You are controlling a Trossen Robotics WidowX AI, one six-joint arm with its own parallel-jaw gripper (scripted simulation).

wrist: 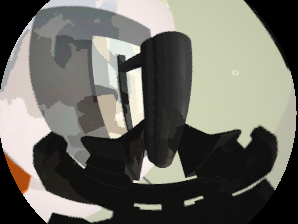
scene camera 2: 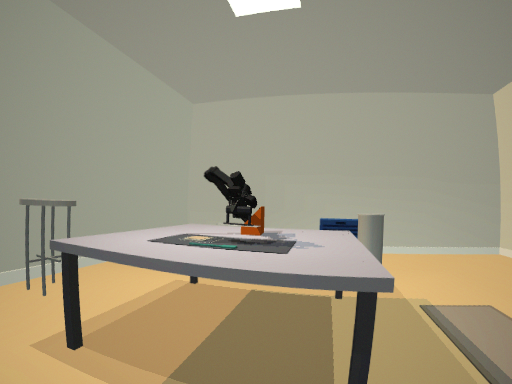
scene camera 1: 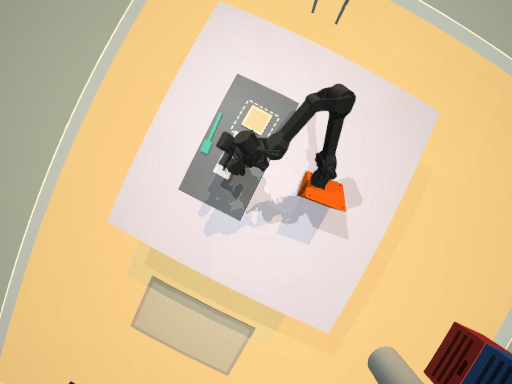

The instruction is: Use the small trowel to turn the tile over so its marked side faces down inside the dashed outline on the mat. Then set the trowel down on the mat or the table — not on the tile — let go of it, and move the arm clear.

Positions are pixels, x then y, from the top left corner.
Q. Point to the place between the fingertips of my gripper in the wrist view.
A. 158,120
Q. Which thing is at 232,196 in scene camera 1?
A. A dark grey mat.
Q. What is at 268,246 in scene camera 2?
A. A dark grey mat.
